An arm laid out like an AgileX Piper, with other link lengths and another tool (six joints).
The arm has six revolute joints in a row. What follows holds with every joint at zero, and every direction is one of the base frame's.
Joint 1 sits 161.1 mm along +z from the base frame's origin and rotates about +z.
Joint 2 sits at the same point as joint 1 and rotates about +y.
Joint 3 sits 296.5 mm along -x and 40.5 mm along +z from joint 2 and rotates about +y.
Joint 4 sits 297.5 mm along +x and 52.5 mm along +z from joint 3 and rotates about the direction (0.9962, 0, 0.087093).
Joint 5 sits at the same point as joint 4 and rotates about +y.
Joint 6 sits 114.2 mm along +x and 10 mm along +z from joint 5 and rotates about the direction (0.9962, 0, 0.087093).
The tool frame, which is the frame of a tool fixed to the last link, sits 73.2 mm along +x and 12 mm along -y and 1.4 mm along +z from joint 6; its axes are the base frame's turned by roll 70.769, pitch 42.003 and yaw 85.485 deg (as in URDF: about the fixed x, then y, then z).
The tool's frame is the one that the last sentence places.
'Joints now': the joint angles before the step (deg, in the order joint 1, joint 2, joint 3, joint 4, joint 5, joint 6). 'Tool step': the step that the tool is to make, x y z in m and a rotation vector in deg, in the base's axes. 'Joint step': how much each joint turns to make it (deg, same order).
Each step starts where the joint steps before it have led.
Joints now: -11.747, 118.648, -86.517, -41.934, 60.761, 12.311
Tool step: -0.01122, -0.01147, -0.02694, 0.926, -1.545, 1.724
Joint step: -2.250, -0.629, 6.270, -2.052, -7.851, 2.091
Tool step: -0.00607, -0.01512, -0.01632, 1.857, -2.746, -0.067
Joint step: -2.954, 0.001, 2.806, -0.136, -6.209, 0.932
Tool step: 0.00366, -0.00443, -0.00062, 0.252, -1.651, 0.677
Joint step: -0.739, 0.000, 0.119, -0.230, -2.261, 0.001
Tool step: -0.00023, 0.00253, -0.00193, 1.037, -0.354, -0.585
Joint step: 0.000, -0.001, 0.001, 1.337, -0.130, -0.148
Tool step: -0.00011, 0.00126, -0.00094, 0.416, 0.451, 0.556
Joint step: 0.000, 0.001, -0.002, 0.727, 0.001, -1.175
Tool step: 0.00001, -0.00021, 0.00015, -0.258, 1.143, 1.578
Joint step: 0.000, 0.000, 0.001, -0.001, 0.118, -1.961
